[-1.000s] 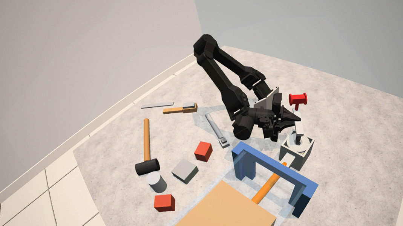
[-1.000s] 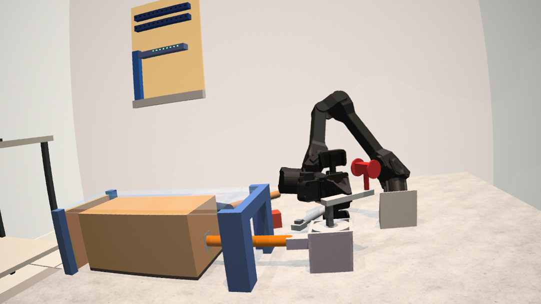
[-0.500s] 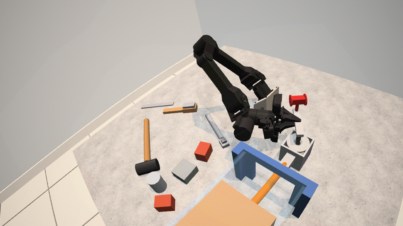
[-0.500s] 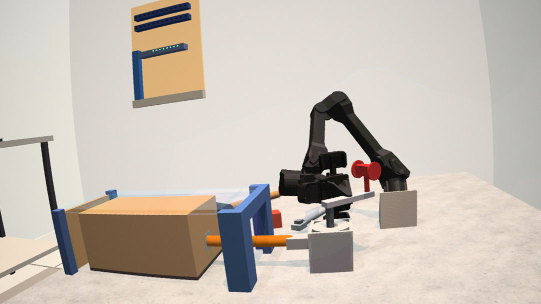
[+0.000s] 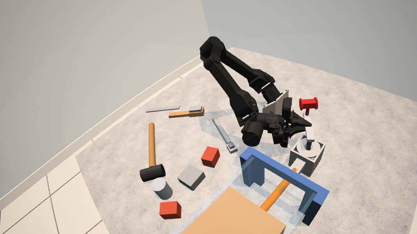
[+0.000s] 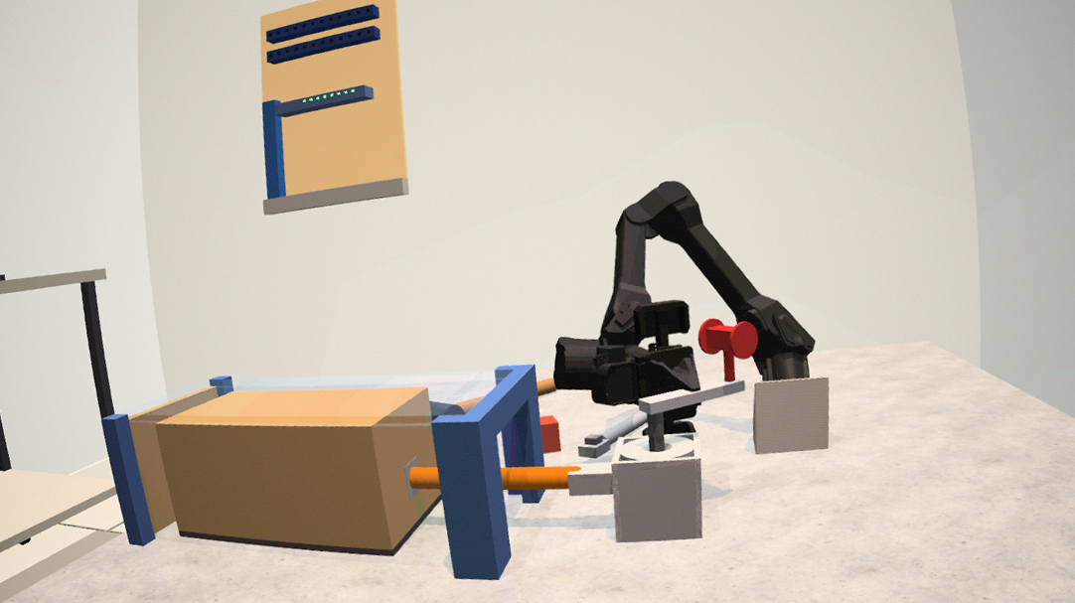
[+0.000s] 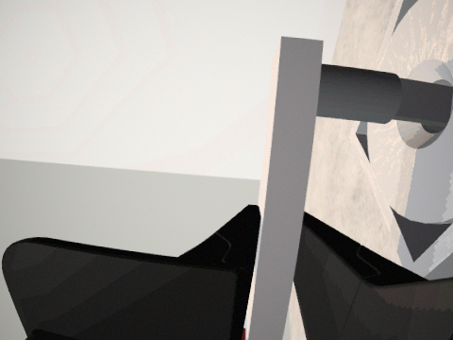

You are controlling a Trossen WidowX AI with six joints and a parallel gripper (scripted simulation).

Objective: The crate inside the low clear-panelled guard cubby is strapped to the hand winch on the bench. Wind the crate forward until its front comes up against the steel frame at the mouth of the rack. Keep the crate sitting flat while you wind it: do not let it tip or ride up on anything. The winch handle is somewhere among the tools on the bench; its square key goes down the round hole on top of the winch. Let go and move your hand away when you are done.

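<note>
Now: gripper tip 1 cm past the crank handle, 2 cm to the left of it and 1 cm below it. Also, from my gripper tip: blue steel frame (20 cm ahead, 3 cm to the left, 3 cm below); then red knob (4 cm behind, 4 cm to the right, 4 cm above); then grey winch (3 cm ahead, 1 cm to the left, 10 cm below).
</note>
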